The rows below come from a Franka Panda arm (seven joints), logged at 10 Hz.
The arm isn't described. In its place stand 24 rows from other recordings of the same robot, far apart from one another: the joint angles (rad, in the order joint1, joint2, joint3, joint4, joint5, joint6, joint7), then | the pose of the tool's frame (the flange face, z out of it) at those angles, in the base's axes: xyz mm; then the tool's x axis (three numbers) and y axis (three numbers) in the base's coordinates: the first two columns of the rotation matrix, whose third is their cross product.
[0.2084, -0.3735, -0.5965, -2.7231, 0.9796, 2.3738, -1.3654] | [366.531 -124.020 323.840 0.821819 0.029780 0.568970 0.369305 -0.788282 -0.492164]
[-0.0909, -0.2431, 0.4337, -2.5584, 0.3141, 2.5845, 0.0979] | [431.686 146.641 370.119 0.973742 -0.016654 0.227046 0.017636 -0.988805 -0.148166]
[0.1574, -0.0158, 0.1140, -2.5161, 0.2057, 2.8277, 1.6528] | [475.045 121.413 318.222 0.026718 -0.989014 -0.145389 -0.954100 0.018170 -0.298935]
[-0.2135, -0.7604, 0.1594, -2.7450, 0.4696, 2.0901, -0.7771] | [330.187 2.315 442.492 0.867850 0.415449 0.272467 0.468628 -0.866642 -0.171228]
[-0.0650, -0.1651, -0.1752, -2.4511, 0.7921, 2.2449, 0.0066] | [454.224 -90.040 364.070 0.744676 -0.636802 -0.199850 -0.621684 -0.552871 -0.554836]
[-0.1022, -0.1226, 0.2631, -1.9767, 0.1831, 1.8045, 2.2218] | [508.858 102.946 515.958 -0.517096 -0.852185 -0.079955 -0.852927 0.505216 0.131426]
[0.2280, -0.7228, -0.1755, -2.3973, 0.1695, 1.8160, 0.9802] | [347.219 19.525 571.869 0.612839 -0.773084 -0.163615 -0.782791 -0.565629 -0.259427]
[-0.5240, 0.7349, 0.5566, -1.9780, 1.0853, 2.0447, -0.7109] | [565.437 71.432 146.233 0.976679 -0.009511 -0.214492 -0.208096 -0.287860 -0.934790]
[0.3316, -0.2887, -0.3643, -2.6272, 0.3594, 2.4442, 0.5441] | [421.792 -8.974 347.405 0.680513 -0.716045 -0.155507 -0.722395 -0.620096 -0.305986]
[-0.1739, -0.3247, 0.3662, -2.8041, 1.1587, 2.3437, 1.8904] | [350.640 70.582 285.846 -0.849249 -0.376354 -0.370316 -0.520806 0.712436 0.470314]
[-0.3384, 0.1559, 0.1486, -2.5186, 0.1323, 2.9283, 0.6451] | [478.688 -99.312 245.572 0.549736 -0.822320 0.146902 -0.794086 -0.569025 -0.213631]
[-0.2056, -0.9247, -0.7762, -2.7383, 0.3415, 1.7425, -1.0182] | [197.758 -213.793 423.711 0.840349 -0.001042 0.542045 0.392784 -0.687965 -0.610266]
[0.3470, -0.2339, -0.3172, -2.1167, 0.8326, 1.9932, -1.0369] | [504.036 49.770 539.721 0.672062 0.407015 0.618604 0.721615 -0.547419 -0.423798]
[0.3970, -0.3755, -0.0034, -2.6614, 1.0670, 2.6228, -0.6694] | [391.463 140.439 386.694 0.913305 0.057526 0.403192 0.282306 -0.802977 -0.524910]
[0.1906, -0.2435, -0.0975, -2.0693, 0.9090, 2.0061, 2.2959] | [501.806 90.069 575.878 -0.749684 -0.298715 -0.590545 -0.632237 0.586977 0.505702]
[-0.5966, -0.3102, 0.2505, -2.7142, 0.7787, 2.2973, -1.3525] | [362.602 -120.823 314.228 0.869787 0.339803 0.357776 0.449705 -0.844313 -0.291377]
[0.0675, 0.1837, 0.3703, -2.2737, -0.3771, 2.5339, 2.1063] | [488.675 233.057 289.695 0.183048 -0.976545 0.113372 -0.968402 -0.198976 -0.150352]
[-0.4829, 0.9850, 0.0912, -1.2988, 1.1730, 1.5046, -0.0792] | [671.742 -182.044 174.066 0.770064 -0.203713 -0.604567 -0.627009 -0.066788 -0.776144]
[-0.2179, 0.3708, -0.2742, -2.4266, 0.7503, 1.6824, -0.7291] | [349.177 -125.673 145.691 0.832315 -0.002263 -0.554299 -0.478732 -0.506996 -0.716778]
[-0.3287, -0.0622, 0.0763, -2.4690, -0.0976, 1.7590, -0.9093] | [372.767 -105.348 285.740 0.617127 0.661281 -0.426453 0.501998 -0.748220 -0.433780]
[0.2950, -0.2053, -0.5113, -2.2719, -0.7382, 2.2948, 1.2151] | [492.874 -131.235 454.644 0.490264 -0.707877 0.508478 -0.847044 -0.524413 0.086642]
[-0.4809, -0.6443, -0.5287, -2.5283, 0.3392, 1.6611, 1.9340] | [202.277 -273.230 458.078 -0.891497 -0.108366 -0.439875 -0.333370 0.814387 0.475014]
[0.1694, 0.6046, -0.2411, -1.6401, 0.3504, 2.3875, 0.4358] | [701.988 -24.278 287.547 0.762936 -0.641538 0.079730 -0.619627 -0.760843 -0.192823]
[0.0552, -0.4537, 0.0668, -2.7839, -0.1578, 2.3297, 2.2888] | [356.946 38.872 341.512 -0.475278 -0.872348 0.114547 -0.879579 0.467950 -0.085807]
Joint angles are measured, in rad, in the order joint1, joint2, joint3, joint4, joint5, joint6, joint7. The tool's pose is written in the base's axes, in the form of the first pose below.
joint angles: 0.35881, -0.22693, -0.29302, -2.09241, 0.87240, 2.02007, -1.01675
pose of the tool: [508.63 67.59 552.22 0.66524 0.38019 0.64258 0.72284 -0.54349 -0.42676]
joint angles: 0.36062, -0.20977, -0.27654, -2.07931, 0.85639, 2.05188, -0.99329
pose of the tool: [514.64 74.99 551.61 0.67056 0.38422 0.63460 0.71401 -0.56642 -0.41153]
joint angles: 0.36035, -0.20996, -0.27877, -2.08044, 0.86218, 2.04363, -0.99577
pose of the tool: [514.04 74.61 550.85 0.67234 0.38240 0.63382 0.71402 -0.56091 -0.41900]
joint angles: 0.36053, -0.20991, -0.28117, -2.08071, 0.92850, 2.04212, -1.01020
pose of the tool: [514.78 75.74 553.41 0.67479 0.33513 0.65753 0.70864 -0.54304 -0.45047]
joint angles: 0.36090, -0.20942, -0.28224, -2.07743, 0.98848, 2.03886, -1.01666
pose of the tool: [515.70 77.47 557.34 0.67862 0.28899 0.67524 0.70200 -0.52558 -0.48058]
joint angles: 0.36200, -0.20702, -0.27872, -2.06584, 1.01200, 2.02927, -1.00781
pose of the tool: [516.46 81.59 562.71 0.68190 0.27163 0.67913 0.69965 -0.51298 -0.49733]
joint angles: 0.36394, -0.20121, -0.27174, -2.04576, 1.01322, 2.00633, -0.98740
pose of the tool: [516.89 88.91 569.08 0.68665 0.27675 0.67226 0.70082 -0.49786 -0.51087]
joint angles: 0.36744, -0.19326, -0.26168, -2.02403, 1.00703, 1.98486, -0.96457
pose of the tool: [517.29 98.51 574.87 0.69052 0.29060 0.66237 0.70319 -0.48423 -0.52063]
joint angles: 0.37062, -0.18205, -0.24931, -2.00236, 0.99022, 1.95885, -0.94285
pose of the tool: [517.38 109.57 578.09 0.69331 0.31847 0.64645 0.70762 -0.47056 -0.52711]
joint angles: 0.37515, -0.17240, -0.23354, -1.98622, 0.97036, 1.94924, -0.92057
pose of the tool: [517.29 121.44 579.82 0.69487 0.34427 0.63138 0.71020 -0.46650 -0.52725]
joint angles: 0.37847, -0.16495, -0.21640, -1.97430, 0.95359, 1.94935, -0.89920
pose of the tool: [517.04 132.52 581.16 0.69626 0.36309 0.61918 0.71096 -0.46752 -0.52531]
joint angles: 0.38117, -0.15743, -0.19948, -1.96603, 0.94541, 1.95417, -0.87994
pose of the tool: [516.93 143.12 581.27 0.69967 0.37352 0.60905 0.70894 -0.46881 -0.52691]
